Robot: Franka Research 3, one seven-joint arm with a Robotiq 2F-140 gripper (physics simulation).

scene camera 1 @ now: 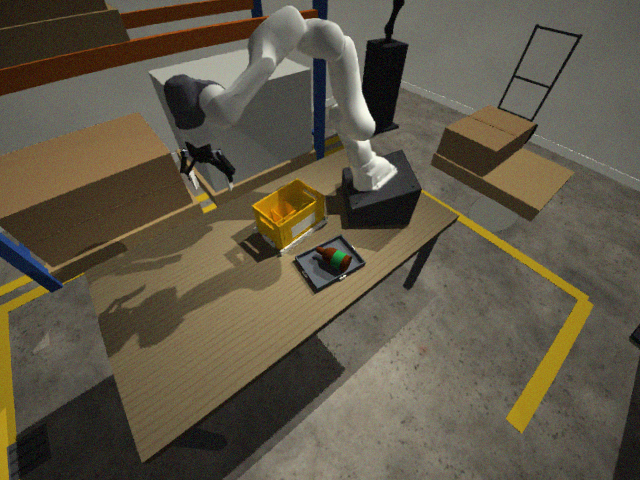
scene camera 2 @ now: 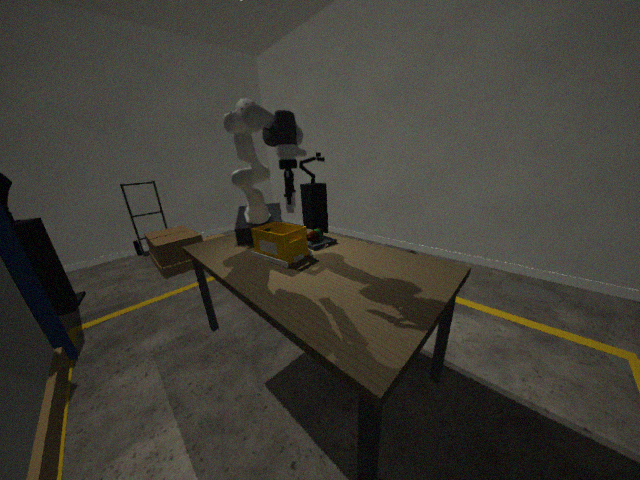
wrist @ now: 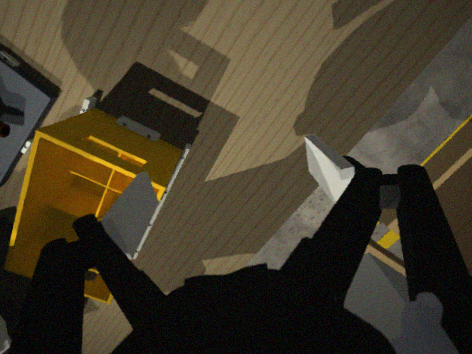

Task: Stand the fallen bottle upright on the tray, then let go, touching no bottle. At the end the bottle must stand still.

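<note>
The brown bottle [scene camera 1: 337,259] [scene camera 2: 314,235] with a green label lies on its side on the dark tray [scene camera 1: 316,280] [scene camera 2: 326,242] [wrist: 31,100]. In scene camera 1 its neck points up and left, toward the yellow crate, and its base is near the tray's right side. In the wrist view the tray is cut off at the left edge, and a small brown end of the bottle [wrist: 4,130] shows there. My gripper [scene camera 1: 212,183] [scene camera 2: 291,207] [wrist: 228,171] is open and empty. It hangs high, apart from the bottle and the tray, beyond the crate from them.
A yellow crate [scene camera 1: 289,225] [scene camera 2: 279,244] [wrist: 86,123] with inner dividers stands on the wooden table [scene camera 1: 217,330] [scene camera 2: 330,304] close beside the tray, toward my gripper. My arm's black base block [scene camera 1: 382,209] is behind the tray. Large cardboard boxes [scene camera 1: 98,170] and a rack stand past the table's far edge.
</note>
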